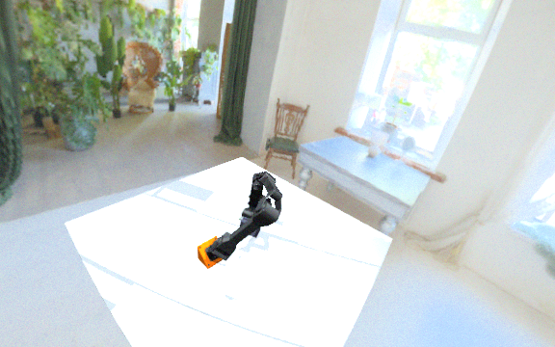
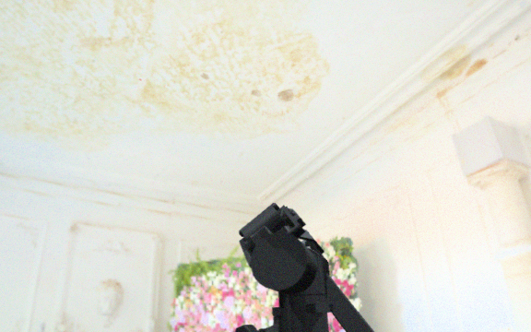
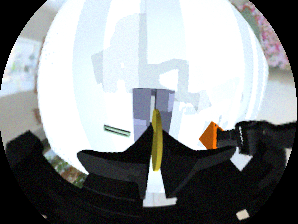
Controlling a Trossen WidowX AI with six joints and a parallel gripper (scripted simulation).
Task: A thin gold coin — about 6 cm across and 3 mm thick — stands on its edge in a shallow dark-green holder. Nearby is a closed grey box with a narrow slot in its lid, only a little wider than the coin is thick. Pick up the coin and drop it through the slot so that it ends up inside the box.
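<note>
The gold coin lies 2 cm above my gripper tip.
</note>
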